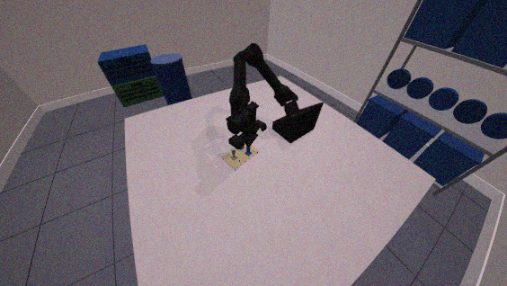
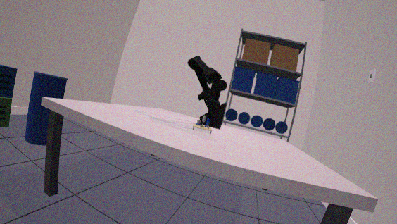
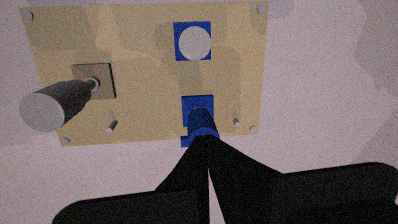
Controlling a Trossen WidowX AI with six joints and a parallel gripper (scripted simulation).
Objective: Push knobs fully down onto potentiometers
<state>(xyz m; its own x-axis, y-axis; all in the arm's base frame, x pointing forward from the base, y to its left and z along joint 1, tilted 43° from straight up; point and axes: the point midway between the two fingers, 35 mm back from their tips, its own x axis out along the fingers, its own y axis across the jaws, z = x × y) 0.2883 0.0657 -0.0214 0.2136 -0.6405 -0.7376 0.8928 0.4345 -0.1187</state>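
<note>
Right now the blue knob is 10 mm below my gripper tip. From my gripper tip the other things lie so: grey knob 70 mm ahead.
</note>
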